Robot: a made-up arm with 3 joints.
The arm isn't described. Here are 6 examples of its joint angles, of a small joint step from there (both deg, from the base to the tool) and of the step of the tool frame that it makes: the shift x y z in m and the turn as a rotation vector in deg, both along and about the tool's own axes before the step.
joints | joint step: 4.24 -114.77 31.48 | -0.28 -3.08 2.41
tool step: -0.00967 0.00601 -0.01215 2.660 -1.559 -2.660
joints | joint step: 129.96 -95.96 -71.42 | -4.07 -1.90 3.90
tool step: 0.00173 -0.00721 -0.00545 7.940 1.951 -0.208
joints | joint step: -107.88 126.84 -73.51 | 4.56 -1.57 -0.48
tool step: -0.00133 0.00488 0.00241 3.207 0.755 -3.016
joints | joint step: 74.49 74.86 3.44 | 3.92 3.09 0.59
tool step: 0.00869 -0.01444 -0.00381 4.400 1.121 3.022
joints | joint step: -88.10 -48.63 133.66 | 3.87 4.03 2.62
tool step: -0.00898 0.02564 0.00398 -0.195 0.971 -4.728
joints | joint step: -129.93 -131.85 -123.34 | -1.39 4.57 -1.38
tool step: -0.01077 0.00845 -0.01454 -0.307 -4.283 -1.823
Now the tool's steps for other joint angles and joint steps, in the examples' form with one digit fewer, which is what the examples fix.
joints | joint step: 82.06 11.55 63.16 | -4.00 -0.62 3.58
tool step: 0.0089 -0.0212 -0.0152 2.80 -2.22 3.29
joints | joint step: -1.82 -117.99 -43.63 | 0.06 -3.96 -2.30
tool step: -0.0013 0.0160 0.0155 -2.35 2.77 -2.83
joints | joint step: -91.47 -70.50 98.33 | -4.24 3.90 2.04
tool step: 0.0138 -0.0212 -0.0025 5.99 4.10 0.90
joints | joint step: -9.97 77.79 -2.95 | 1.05 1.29 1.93
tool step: 0.0033 -0.0092 -0.0051 2.96 0.17 1.30
